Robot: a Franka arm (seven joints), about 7 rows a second.
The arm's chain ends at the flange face. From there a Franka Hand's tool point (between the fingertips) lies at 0.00 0.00 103.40 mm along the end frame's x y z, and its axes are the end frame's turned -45 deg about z.
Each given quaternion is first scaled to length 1.
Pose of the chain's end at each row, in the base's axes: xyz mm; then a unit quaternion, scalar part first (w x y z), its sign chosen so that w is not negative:
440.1, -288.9, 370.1, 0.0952, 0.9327, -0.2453, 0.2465
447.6, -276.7, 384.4, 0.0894, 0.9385, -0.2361, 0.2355
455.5, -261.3, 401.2, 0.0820, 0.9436, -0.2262, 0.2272
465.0, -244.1, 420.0, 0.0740, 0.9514, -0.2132, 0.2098
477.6, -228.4, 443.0, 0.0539, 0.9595, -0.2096, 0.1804
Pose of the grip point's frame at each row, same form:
482.8, -319.8, 281.1, 0.1823, 0.9556, 0.1303, 0.1913
488.9, -305.5, 294.1, 0.1727, 0.9574, 0.1410, 0.1834
496.0, -287.9, 309.9, 0.1627, 0.9584, 0.1521, 0.1785
503.0, -267.9, 326.8, 0.1486, 0.9605, 0.1671, 0.1655
511.1, -246.9, 346.9, 0.1188, 0.9667, 0.1735, 0.1460

